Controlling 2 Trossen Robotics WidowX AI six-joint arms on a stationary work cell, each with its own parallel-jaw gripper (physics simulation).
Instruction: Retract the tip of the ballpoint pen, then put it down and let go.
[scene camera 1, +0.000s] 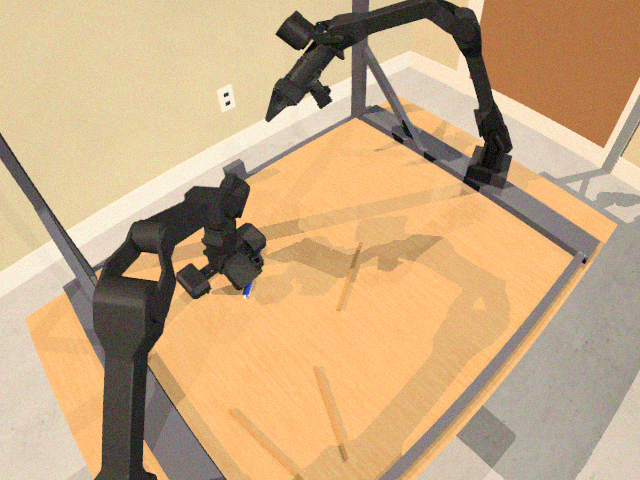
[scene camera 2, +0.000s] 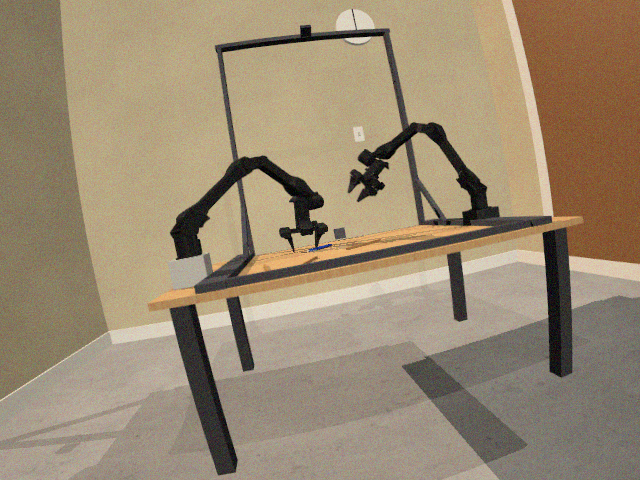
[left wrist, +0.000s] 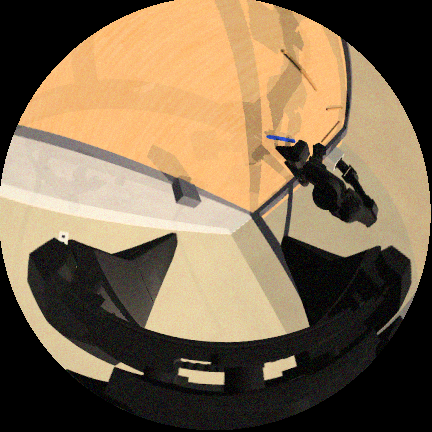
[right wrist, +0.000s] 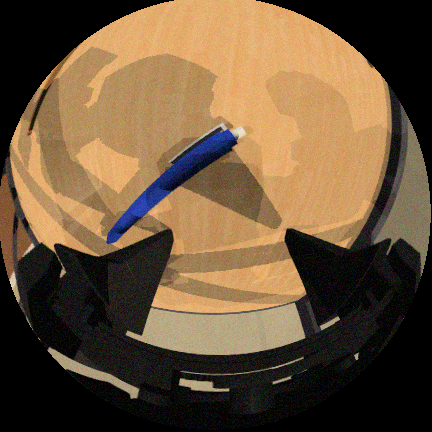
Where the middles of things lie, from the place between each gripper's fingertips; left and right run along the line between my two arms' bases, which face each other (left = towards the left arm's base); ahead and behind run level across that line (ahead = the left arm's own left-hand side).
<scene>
Right now the blue ballpoint pen (right wrist: 213, 144) is 23 cm to the right of my left hand, 18 cm below it and 15 cm ahead of it.
My right gripper is now 3 cm short of the blue ballpoint pen and 6 cm to the right of it.
</scene>
